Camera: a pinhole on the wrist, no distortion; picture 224 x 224 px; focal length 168.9 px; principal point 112.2 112.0 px. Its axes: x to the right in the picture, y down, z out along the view. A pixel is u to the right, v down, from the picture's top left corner.
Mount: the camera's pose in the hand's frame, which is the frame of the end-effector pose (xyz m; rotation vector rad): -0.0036 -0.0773 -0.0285 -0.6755 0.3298 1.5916
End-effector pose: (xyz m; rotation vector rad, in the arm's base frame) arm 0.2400 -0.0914 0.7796 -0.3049 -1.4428 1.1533
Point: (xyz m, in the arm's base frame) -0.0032 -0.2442 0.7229
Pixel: 85.0 114.4
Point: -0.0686 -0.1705 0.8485
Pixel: 53.6 37.3
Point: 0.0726 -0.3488 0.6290
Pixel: 93.1 192.8
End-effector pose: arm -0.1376 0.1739 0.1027 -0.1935 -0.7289 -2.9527
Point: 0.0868 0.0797 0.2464
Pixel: 184.7 184.2
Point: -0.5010 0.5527 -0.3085
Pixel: behind the camera
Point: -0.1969 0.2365 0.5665
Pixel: 78.0 25.6
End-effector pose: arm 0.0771 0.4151 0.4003 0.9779 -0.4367 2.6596
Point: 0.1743 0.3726 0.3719
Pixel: 141.8 192.1
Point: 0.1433 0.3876 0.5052
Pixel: 63.0 49.5
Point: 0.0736 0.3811 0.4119
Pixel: 212.7 55.4
